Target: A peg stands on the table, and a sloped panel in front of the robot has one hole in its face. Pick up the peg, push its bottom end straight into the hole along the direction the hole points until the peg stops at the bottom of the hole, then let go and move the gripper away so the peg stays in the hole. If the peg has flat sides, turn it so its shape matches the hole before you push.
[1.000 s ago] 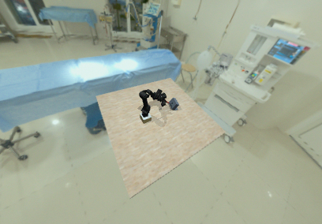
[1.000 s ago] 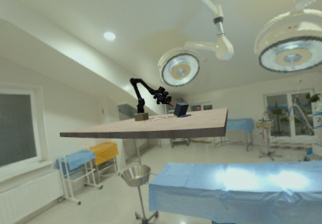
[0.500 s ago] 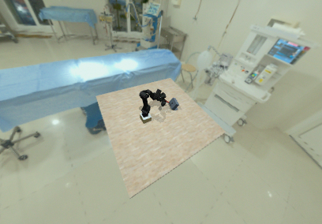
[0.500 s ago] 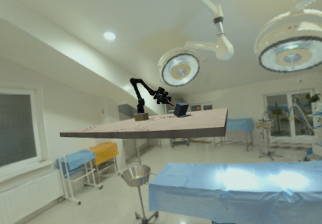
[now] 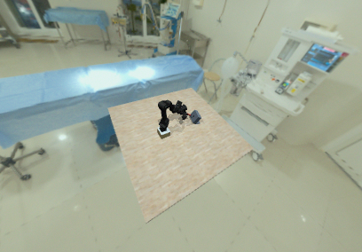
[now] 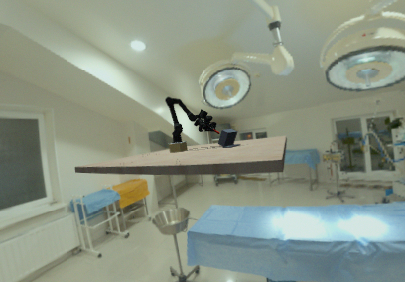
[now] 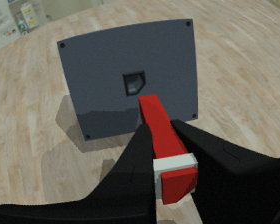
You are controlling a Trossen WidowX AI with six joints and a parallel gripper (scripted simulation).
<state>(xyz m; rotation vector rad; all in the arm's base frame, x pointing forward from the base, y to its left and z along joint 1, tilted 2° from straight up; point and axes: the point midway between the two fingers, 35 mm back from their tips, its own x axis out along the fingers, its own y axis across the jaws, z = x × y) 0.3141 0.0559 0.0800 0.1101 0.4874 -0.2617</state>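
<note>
My gripper tip is now 11 cm short of the dark sloped panel, 6 cm above it and 2 cm to the left of it. Round my gripper tip: red square peg (1 cm behind, 1 cm above).
</note>
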